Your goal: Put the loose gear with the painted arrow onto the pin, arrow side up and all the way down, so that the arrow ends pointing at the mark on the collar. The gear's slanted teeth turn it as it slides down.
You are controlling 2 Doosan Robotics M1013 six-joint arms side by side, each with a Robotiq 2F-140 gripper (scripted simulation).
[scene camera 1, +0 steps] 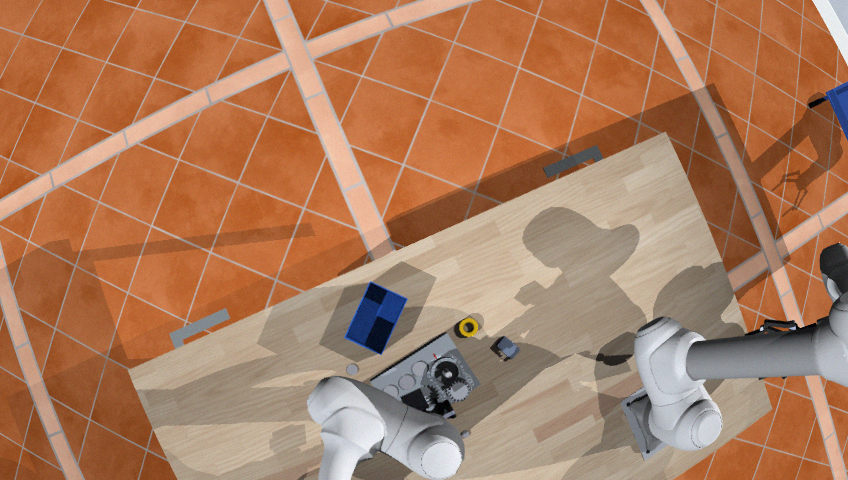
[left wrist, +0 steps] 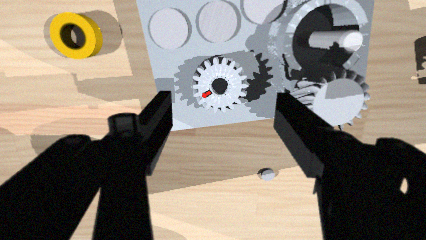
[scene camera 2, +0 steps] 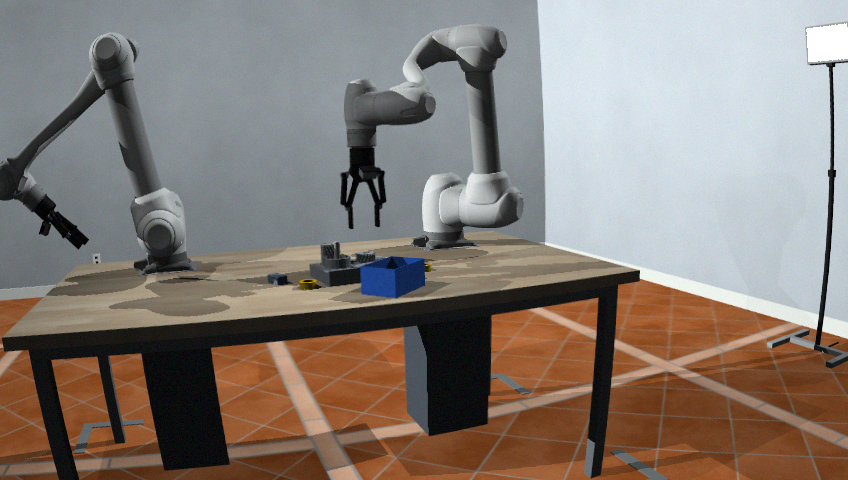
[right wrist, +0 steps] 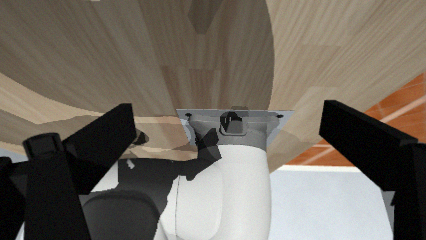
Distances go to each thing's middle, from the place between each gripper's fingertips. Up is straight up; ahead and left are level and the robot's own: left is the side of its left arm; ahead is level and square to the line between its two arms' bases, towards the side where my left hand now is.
I see my left gripper [scene camera 2: 364, 227] 12 cm above the gear with arrow [left wrist: 212, 68]. Also, from my left hand: blue bin [scene camera 2: 392, 277] 25 cm ahead, 1 cm to the left, 15 cm below.
I see my right gripper [scene camera 2: 83, 244] 970 mm to the right of the gear with arrow, 360 mm short of it and 70 mm above it. Round my right hand: blue bin 970 mm to the left, 610 mm ahead, 100 mm below.
